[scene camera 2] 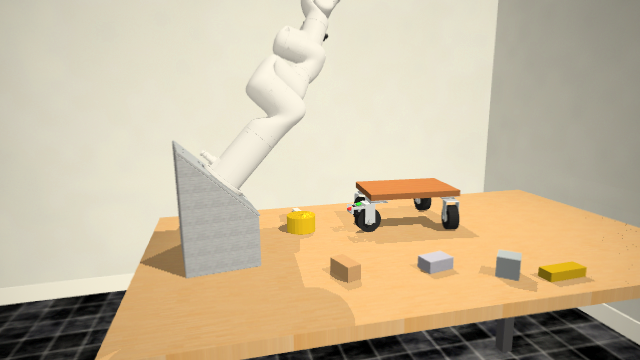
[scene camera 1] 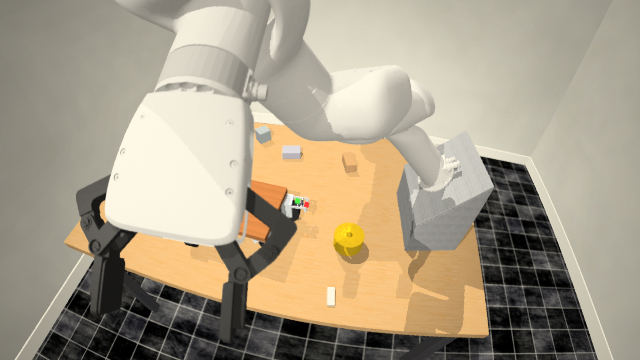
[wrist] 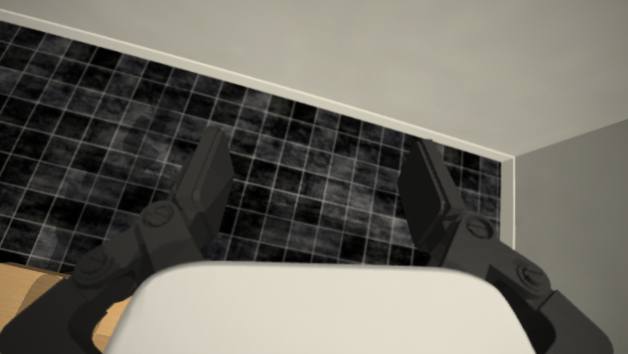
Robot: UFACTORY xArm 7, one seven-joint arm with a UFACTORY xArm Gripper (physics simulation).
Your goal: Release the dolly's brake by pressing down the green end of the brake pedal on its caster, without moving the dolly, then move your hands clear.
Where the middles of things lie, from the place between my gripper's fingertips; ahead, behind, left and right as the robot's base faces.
Now: the dolly [scene camera 2: 367,218] 560 mm below my hand, 490 mm to the right of it and 270 mm ahead of it. From my hand the other things lie so: yellow cylinder [scene camera 1: 348,237] (590 mm below, 520 mm to the right, 60 mm behind); then yellow bar [scene camera 2: 569,270] (950 mm to the right, 610 mm below, 540 mm ahead).
